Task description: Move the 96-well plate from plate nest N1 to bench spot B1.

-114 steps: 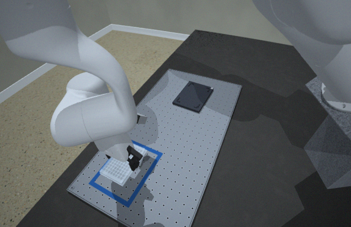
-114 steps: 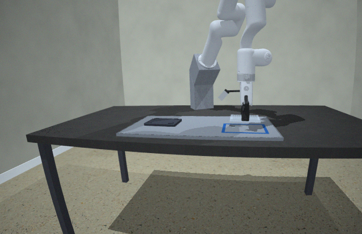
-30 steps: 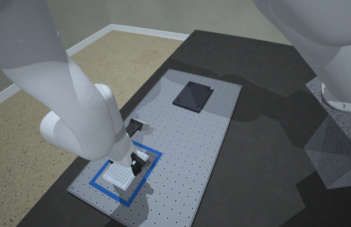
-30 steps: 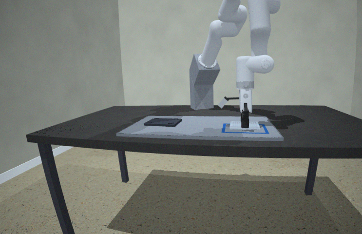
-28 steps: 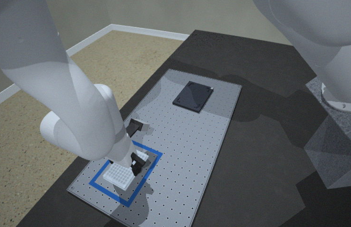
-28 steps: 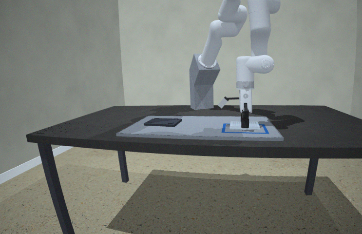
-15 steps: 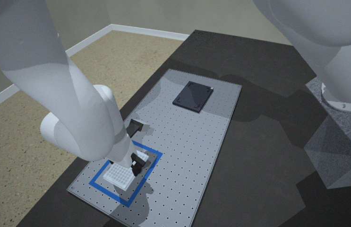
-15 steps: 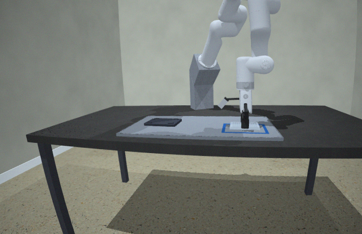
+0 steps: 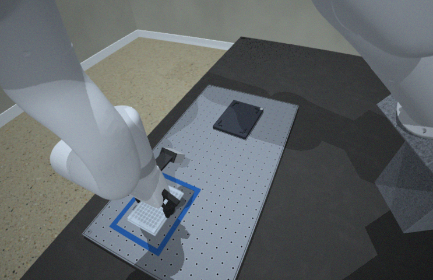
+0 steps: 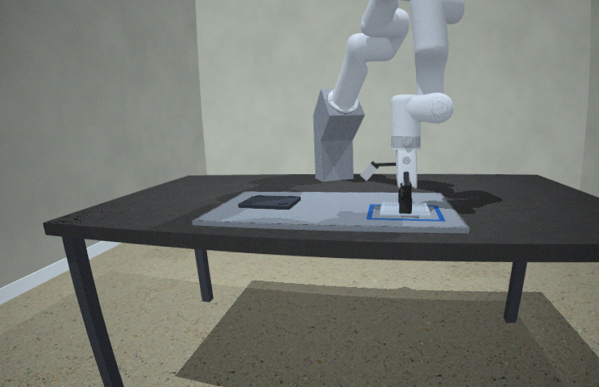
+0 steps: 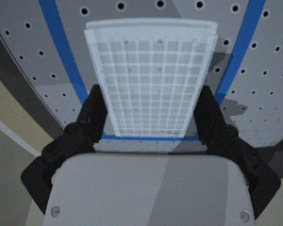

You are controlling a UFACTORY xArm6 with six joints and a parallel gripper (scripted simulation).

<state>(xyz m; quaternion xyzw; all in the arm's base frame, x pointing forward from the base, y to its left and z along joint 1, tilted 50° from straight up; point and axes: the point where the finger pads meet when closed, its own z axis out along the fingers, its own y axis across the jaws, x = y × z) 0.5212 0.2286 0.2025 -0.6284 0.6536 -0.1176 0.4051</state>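
Now: the white 96-well plate 1 cm below my hand. From my hand the other things lie so: label: 49 cm to the right, 3 cm behind, 1 cm below; dark plate nest N1: 41 cm to the right, 1 cm below, 1 cm ahead.
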